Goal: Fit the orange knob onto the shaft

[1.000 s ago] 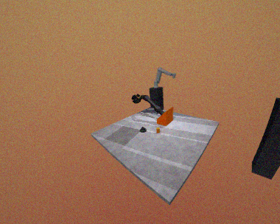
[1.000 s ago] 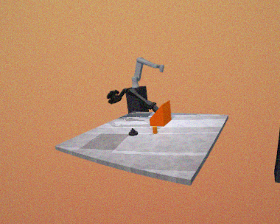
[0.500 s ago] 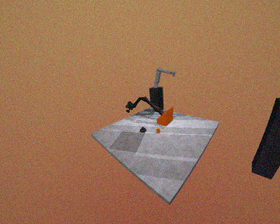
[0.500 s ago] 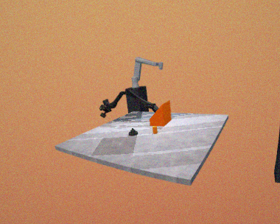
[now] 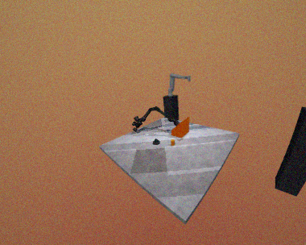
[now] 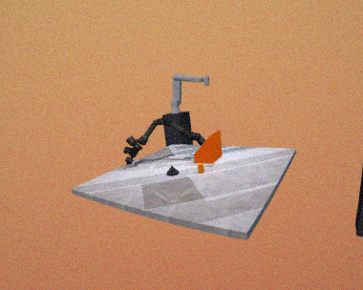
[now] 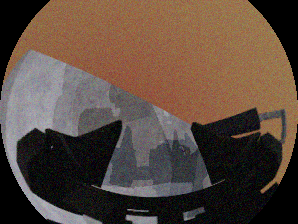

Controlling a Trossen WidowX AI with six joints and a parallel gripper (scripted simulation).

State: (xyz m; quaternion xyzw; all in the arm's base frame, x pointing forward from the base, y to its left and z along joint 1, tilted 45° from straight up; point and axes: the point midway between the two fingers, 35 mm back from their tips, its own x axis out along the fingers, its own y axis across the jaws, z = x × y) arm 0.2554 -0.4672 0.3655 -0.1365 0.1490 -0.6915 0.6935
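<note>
Now: gripper tip 700 mm to the right of the orange knob. Also, from my gripper tip: dark pedestal 80 mm ahead, 520 mm to the left.
</note>
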